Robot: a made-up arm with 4 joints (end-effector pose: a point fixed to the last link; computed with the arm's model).
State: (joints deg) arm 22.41 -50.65 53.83 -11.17
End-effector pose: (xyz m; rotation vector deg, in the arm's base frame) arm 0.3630 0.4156 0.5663 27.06 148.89 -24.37
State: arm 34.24 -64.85 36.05 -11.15
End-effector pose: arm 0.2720 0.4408 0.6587 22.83 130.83 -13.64
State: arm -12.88 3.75 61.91 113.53
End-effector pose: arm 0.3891 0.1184 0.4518 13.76 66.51 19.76
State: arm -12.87 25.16 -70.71 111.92
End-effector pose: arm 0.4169 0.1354 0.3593 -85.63 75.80 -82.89
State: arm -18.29 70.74 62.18 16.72
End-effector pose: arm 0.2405 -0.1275 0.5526 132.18 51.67 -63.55
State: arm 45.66 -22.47 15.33 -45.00
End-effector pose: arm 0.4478 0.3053 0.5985 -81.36 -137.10 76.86
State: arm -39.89 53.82 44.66 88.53
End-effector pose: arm 0.3108 -0.0138 0.5883 24.97 46.34 -57.17
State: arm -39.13 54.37 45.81 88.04
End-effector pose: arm 0.3077 -0.0170 0.5879 27.07 46.19 -56.42
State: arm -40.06 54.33 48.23 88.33
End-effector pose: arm 0.3044 -0.0179 0.5912 27.33 45.29 -54.46
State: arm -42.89 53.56 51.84 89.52
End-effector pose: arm 0.3016 -0.0158 0.5983 25.28 43.73 -51.31
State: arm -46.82 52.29 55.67 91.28
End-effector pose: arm 0.3002 -0.0113 0.6068 21.52 42.07 -47.84
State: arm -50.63 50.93 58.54 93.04
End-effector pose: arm 0.3004 -0.0058 0.6141 17.29 40.85 -45.14
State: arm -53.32 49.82 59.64 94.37
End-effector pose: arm 0.3022 -0.0006 0.6183 13.65 40.31 -43.96
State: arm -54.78 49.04 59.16 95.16
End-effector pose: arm 0.3049 0.0037 0.6195 10.96 40.31 -44.15
